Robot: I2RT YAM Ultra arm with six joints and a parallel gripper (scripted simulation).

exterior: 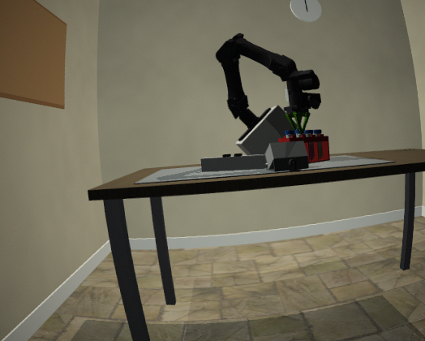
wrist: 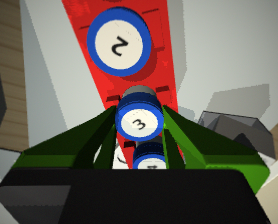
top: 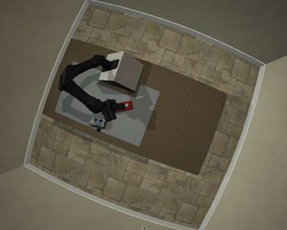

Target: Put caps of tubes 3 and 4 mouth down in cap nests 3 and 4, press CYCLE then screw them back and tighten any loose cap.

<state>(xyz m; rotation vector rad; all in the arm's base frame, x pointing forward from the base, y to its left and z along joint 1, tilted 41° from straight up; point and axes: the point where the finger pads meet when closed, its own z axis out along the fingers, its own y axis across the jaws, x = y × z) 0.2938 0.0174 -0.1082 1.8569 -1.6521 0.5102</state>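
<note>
Now: the cap 3 right at my hand. From my hand the other things lie so: cap 1 (4 cm behind, 10 cm to the left, 1 cm below); cap 4 (2 cm ahead, 5 cm to the right, 1 cm below); cap 2 (2 cm behind, 5 cm to the left, 1 cm below).
</note>
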